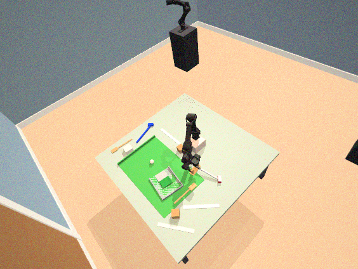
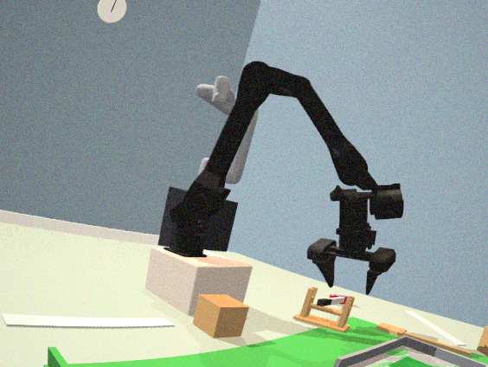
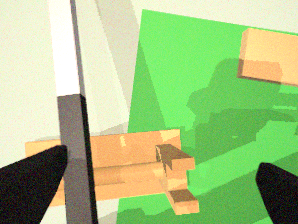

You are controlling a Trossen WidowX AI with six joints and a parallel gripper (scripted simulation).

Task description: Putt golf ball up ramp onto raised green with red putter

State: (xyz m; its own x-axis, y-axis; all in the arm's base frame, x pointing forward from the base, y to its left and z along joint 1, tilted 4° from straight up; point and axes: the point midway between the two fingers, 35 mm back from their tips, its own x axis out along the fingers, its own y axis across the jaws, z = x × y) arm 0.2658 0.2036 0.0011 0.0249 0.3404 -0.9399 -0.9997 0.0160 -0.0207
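Now: gripper tip 70 mm past the red putter, 100 mm to the right of it and 50 mm above it. The rest, counted from my gripper tip: white golf ball 190 mm ahead, 390 mm to the right, 60 mm below; green mat 210 mm ahead, 270 mm to the right, 90 mm below; wooden stand 30 mm behind, 20 mm to the right, 50 mm below.
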